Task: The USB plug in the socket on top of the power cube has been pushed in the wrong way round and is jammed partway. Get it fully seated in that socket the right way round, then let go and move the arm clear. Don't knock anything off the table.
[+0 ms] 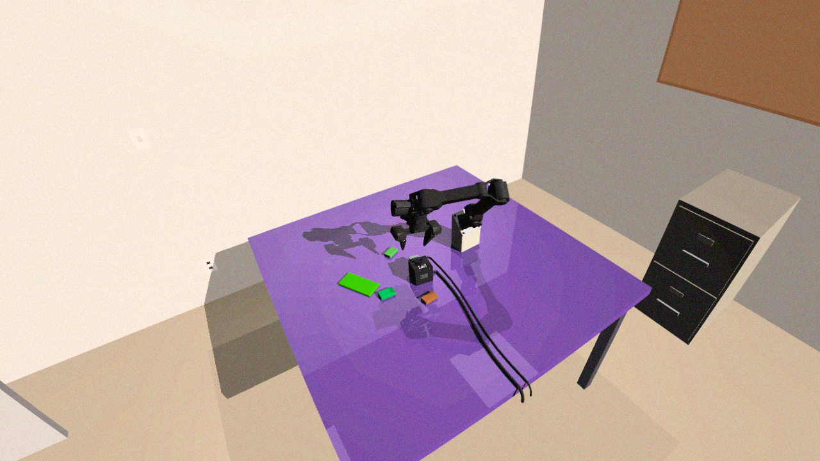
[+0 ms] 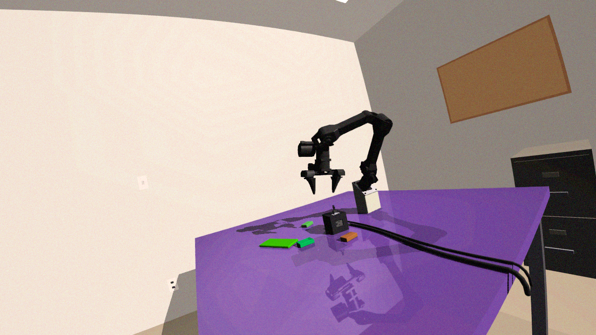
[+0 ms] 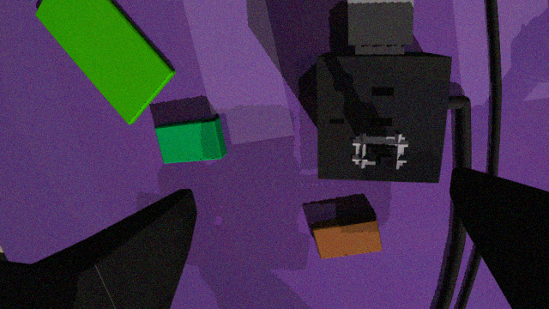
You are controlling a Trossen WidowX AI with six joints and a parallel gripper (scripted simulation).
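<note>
Right now my gripper tip is 30 mm past the USB plug, 20 mm to the right of it and 80 mm above it. Round my gripper tip: orange block: 120 mm to the left, 160 mm below; teal block: 140 mm ahead, 20 mm to the left, 160 mm below; USB socket: 20 mm behind, 20 mm to the left, 100 mm below.
</note>
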